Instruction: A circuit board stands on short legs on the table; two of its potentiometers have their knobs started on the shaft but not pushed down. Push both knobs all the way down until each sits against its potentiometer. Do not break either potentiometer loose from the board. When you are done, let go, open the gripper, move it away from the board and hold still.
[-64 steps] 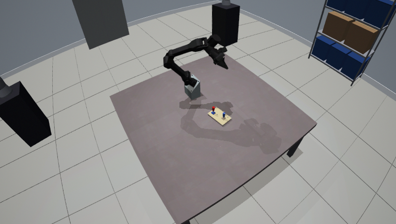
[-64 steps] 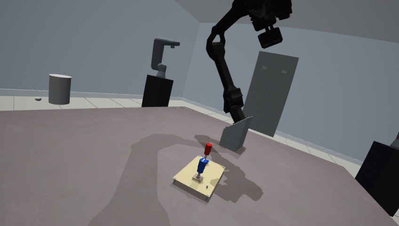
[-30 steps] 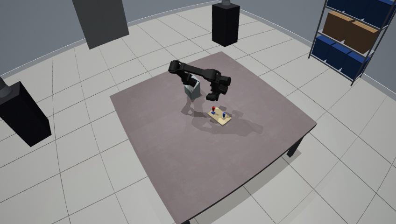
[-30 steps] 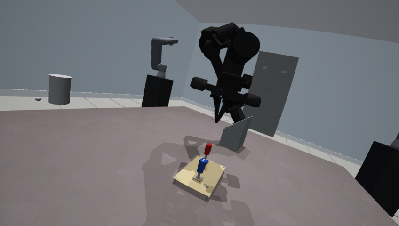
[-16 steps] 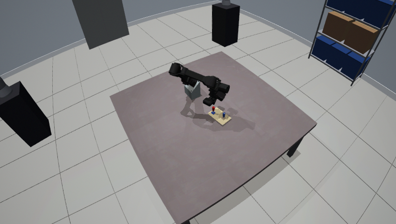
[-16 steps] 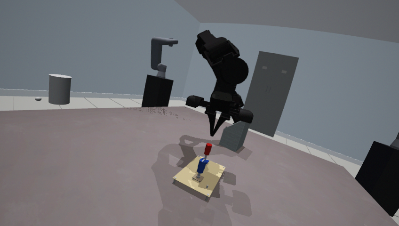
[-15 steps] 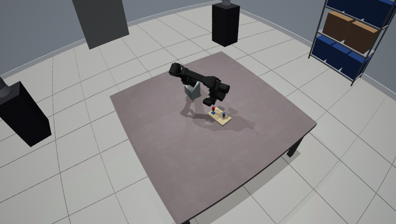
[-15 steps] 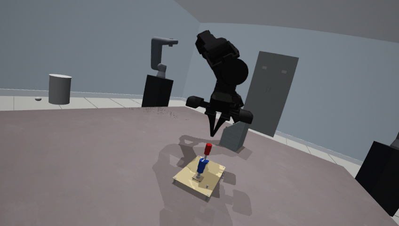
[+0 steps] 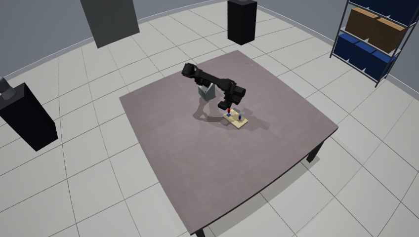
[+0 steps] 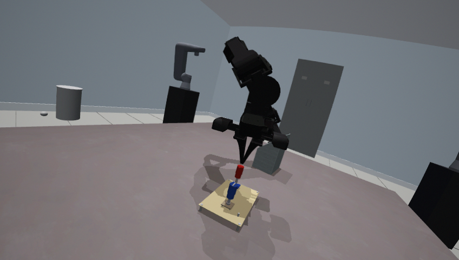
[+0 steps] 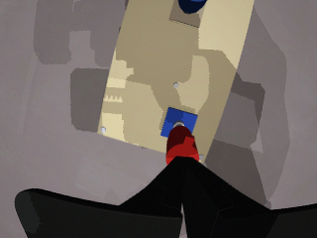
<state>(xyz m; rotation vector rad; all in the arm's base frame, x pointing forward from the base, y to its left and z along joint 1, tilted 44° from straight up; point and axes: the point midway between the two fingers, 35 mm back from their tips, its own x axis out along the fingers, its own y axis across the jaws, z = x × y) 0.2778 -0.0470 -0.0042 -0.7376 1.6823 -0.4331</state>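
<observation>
Right now my gripper tip is 2 cm above the red knob. Also, from my gripper tip: blue knob 9 cm ahead, 2 cm to the left, 3 cm below.
</observation>
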